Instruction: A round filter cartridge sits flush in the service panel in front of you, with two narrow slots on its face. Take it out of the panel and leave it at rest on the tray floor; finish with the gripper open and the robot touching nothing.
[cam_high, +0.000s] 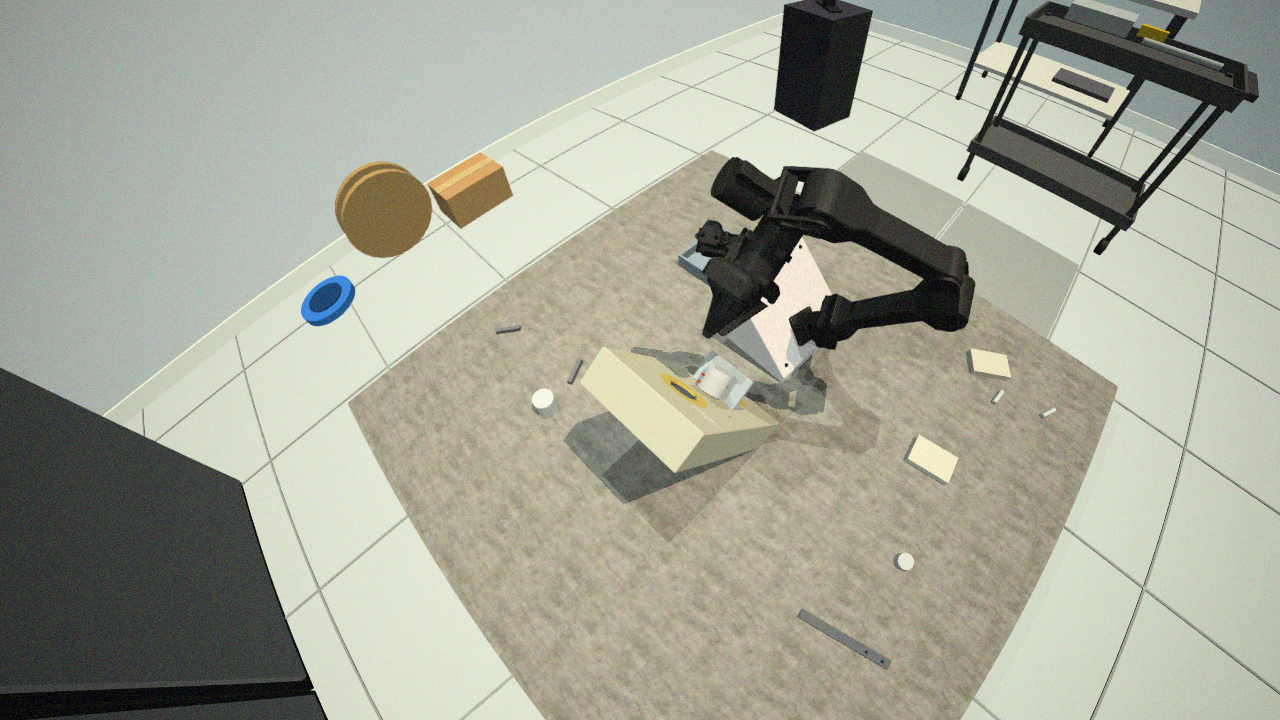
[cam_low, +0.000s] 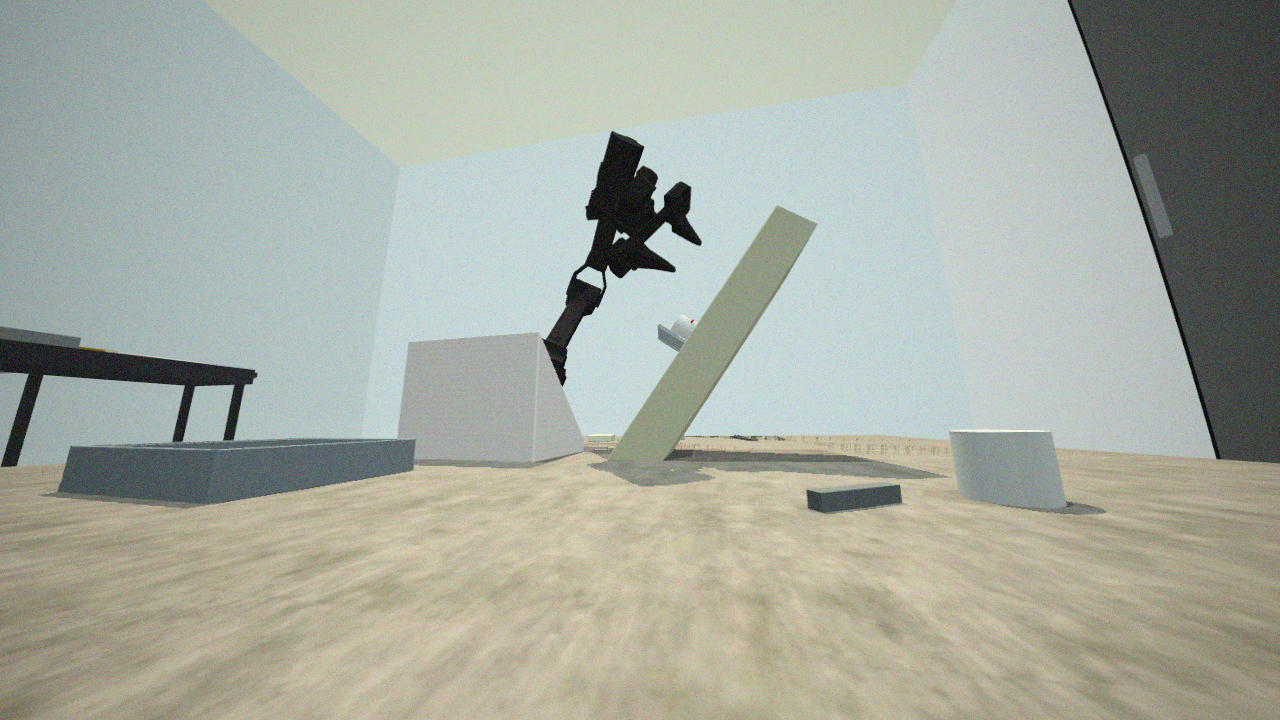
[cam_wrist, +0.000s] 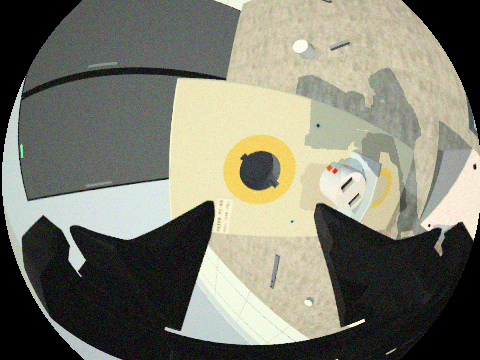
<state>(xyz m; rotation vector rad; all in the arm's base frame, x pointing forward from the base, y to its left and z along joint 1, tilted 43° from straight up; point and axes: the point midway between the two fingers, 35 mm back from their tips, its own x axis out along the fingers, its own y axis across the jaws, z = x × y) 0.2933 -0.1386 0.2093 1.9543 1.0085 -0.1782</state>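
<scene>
Right now the white round filter cartridge is 130 mm below my gripper tip and 10 mm behind it. Also, from my gripper tip: grey-blue tray (330 mm to the right, 310 mm behind, 300 mm below); then cream service panel (140 mm below, 30 mm ahead, 10 mm to the left).
</scene>
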